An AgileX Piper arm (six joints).
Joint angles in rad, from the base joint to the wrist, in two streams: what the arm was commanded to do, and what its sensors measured. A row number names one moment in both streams.
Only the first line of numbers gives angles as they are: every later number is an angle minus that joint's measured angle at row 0.
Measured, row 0: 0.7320, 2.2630, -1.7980, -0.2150, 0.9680, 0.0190
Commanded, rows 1 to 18: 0.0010, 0.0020, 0.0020, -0.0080, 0.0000, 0.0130; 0.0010, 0.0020, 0.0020, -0.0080, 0.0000, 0.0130; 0.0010, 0.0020, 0.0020, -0.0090, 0.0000, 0.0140; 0.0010, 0.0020, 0.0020, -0.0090, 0.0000, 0.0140; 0.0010, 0.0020, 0.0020, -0.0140, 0.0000, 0.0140; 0.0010, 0.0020, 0.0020, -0.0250, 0.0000, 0.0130; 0.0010, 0.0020, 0.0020, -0.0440, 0.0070, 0.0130; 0.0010, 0.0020, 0.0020, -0.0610, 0.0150, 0.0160; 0.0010, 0.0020, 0.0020, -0.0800, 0.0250, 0.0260; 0.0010, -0.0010, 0.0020, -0.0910, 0.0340, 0.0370; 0.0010, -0.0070, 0.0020, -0.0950, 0.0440, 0.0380; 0.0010, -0.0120, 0.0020, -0.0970, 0.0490, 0.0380; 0.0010, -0.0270, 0.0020, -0.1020, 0.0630, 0.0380; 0.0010, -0.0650, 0.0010, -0.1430, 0.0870, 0.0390; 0.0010, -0.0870, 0.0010, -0.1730, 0.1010, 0.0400; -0.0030, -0.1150, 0.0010, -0.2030, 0.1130, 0.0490; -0.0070, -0.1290, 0.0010, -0.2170, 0.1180, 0.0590; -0.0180, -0.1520, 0.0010, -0.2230, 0.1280, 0.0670
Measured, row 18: -0.0040, -0.1160, 0.0000, -0.1930, 0.1050, 0.0440
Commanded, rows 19 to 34: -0.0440, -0.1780, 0.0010, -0.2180, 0.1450, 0.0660; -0.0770, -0.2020, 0.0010, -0.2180, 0.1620, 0.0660; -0.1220, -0.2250, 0.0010, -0.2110, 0.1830, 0.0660; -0.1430, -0.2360, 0.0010, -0.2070, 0.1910, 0.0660; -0.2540, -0.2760, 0.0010, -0.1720, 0.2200, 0.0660; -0.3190, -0.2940, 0.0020, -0.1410, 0.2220, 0.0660; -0.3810, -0.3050, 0.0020, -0.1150, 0.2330, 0.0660; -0.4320, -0.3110, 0.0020, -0.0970, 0.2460, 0.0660; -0.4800, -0.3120, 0.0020, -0.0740, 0.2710, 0.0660; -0.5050, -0.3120, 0.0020, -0.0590, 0.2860, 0.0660; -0.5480, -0.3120, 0.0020, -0.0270, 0.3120, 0.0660; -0.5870, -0.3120, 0.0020, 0.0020, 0.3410, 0.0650; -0.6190, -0.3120, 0.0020, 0.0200, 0.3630, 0.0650; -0.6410, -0.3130, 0.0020, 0.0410, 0.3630, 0.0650; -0.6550, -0.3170, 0.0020, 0.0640, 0.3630, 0.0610; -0.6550, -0.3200, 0.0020, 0.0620, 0.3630, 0.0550
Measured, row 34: -0.6500, -0.3070, 0.0000, 0.0440, 0.2450, 0.0530
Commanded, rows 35 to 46: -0.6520, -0.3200, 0.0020, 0.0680, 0.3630, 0.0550; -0.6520, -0.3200, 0.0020, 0.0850, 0.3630, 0.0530; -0.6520, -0.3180, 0.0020, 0.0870, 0.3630, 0.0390; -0.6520, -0.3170, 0.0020, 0.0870, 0.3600, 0.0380; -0.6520, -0.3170, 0.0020, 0.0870, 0.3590, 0.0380; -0.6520, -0.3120, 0.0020, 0.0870, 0.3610, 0.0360; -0.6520, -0.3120, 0.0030, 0.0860, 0.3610, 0.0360; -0.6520, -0.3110, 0.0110, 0.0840, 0.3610, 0.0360; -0.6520, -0.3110, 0.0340, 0.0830, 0.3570, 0.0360; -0.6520, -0.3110, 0.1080, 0.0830, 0.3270, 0.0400; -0.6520, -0.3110, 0.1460, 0.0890, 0.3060, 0.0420; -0.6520, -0.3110, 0.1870, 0.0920, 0.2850, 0.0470
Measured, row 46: -0.6510, -0.3090, 0.1380, 0.0850, 0.2440, 0.0440
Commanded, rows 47 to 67: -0.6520, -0.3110, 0.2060, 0.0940, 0.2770, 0.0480; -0.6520, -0.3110, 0.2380, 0.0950, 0.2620, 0.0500; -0.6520, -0.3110, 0.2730, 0.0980, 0.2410, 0.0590; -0.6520, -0.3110, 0.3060, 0.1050, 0.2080, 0.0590; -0.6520, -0.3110, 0.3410, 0.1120, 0.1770, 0.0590; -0.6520, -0.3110, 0.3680, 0.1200, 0.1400, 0.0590; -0.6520, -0.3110, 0.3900, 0.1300, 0.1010, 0.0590; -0.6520, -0.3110, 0.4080, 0.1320, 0.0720, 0.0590; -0.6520, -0.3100, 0.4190, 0.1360, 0.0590, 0.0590; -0.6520, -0.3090, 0.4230, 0.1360, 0.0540, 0.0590; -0.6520, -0.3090, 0.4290, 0.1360, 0.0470, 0.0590; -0.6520, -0.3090, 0.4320, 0.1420, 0.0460, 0.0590; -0.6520, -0.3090, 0.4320, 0.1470, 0.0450, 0.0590; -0.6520, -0.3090, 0.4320, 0.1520, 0.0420, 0.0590; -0.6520, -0.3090, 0.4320, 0.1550, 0.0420, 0.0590; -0.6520, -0.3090, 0.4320, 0.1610, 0.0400, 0.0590; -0.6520, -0.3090, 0.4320, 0.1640, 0.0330, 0.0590; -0.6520, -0.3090, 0.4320, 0.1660, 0.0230, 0.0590; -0.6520, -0.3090, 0.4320, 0.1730, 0.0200, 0.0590; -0.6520, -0.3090, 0.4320, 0.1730, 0.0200, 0.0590; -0.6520, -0.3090, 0.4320, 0.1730, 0.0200, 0.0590
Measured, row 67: -0.6510, -0.3090, 0.4230, 0.1640, 0.0270, 0.0510
